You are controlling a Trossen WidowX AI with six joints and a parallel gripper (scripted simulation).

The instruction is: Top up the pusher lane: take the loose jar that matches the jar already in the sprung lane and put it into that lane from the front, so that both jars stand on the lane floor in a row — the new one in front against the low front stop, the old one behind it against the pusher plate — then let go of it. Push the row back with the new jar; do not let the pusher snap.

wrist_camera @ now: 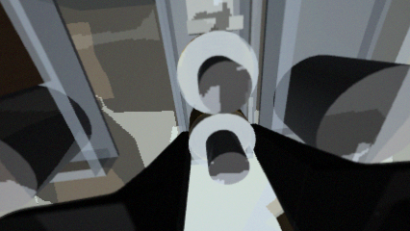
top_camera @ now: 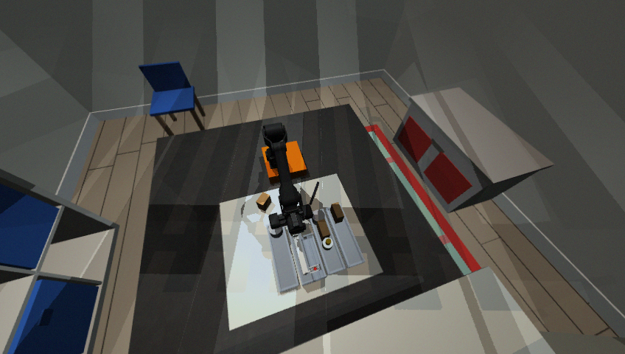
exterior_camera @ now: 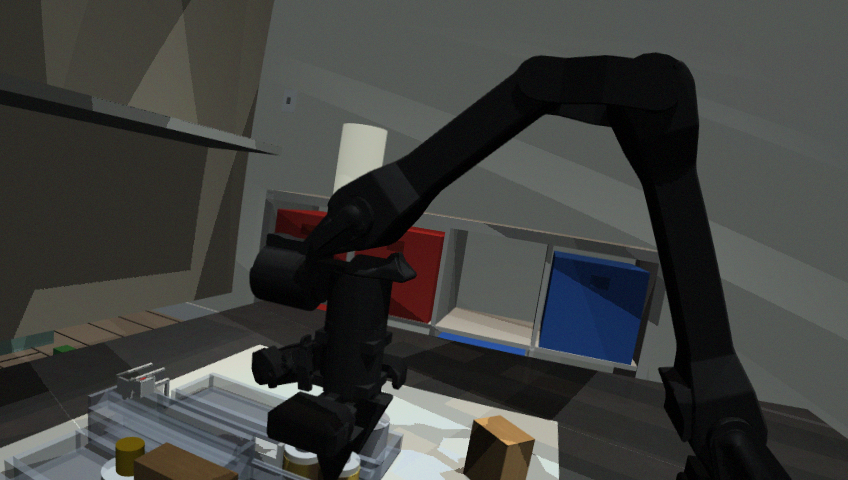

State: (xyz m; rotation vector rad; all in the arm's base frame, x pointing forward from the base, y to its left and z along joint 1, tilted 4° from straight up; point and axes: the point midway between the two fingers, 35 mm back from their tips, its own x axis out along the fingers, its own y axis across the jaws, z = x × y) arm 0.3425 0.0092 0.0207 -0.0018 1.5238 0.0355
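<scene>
My gripper tip is 140 mm short of the sprung lane, 30 mm to the right of it and 10 mm above it. Also, from my gripper tip: black rod (140 mm behind, 150 mm to the left, 20 mm below); red mark (230 mm ahead, 40 mm to the left, 40 mm above).
</scene>
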